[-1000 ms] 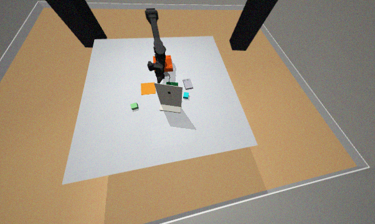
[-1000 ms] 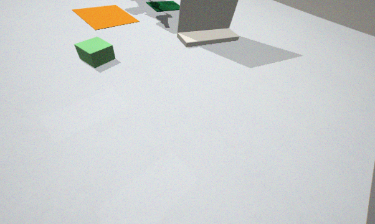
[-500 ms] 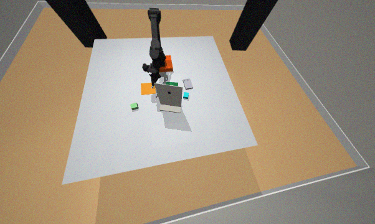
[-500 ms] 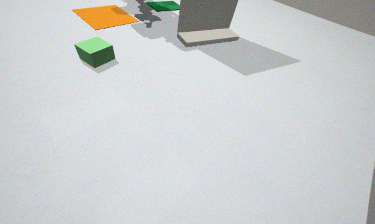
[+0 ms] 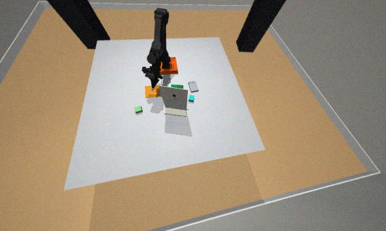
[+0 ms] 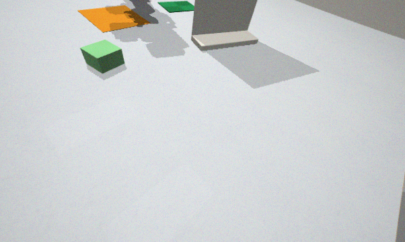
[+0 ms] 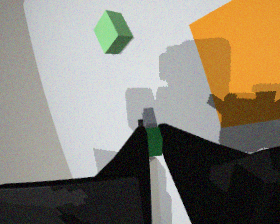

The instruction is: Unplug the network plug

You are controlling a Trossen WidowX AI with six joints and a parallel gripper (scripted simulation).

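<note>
Now: gripper tip 110 mm above the orange square, 50 mm past it and 30 mm to the left of it. The rest, counted from my gripper tip: light green cube 130 mm ahead, 120 mm to the right, 100 mm below; then grey panel 160 mm to the left, 130 mm ahead, 10 mm above; then green plug 10 mm ahead.
</note>
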